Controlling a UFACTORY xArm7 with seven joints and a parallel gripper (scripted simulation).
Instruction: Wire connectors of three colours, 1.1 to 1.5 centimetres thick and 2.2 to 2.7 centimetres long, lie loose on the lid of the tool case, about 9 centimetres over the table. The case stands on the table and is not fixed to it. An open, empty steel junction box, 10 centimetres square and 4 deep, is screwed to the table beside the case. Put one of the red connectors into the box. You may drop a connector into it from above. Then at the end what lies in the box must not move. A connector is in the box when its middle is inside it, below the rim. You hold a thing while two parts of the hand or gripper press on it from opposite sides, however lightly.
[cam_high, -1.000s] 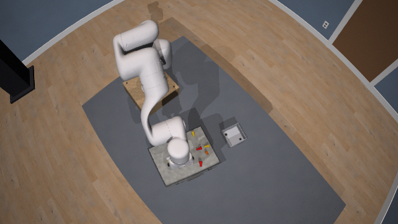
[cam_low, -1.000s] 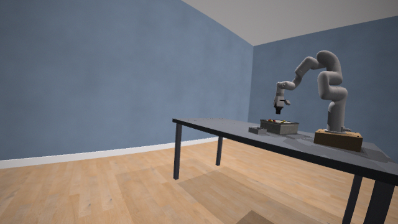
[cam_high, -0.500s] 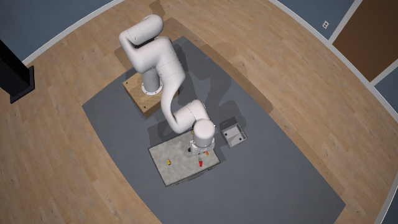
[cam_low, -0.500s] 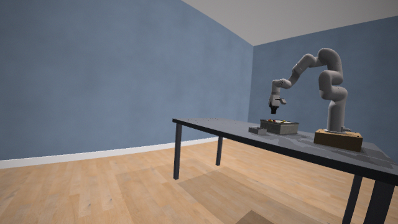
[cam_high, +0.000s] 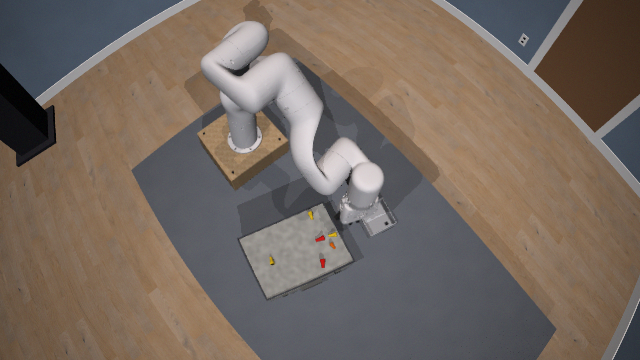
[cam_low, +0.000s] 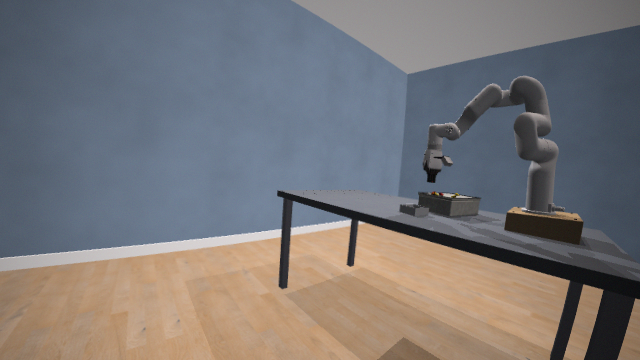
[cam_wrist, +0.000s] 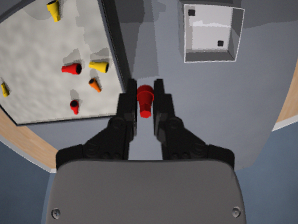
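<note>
My hand is 90 mm above the orange connector, 80 mm to the left of it and 30 mm short of it. The rest, counted from my hand: tool case (190 mm to the right, 120 mm below, 10 mm behind).
</note>
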